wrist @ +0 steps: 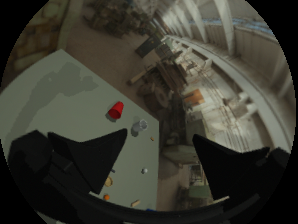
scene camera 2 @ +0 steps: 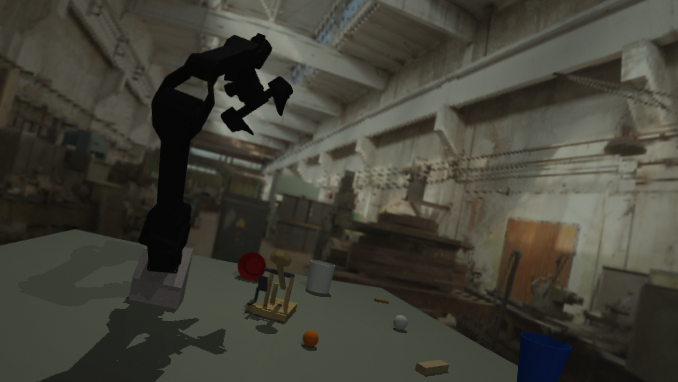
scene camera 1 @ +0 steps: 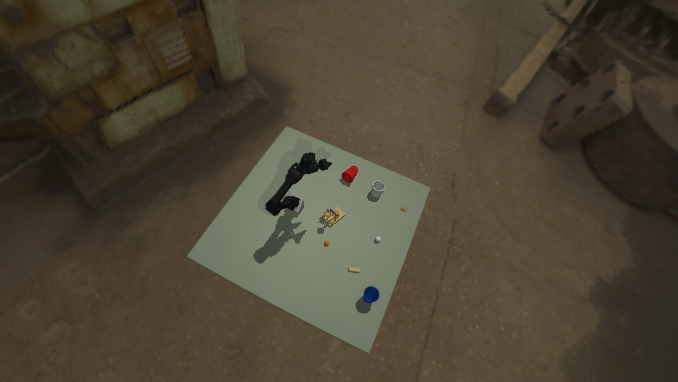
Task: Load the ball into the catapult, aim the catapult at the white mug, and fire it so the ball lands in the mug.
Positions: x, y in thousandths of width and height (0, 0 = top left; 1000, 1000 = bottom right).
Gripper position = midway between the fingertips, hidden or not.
My gripper (scene camera 2: 393, 326) is open, holding nothing. I also see a wooden catapult (scene camera 2: 400, 805).
My gripper is seen too in the wrist view (wrist: 542, 605).
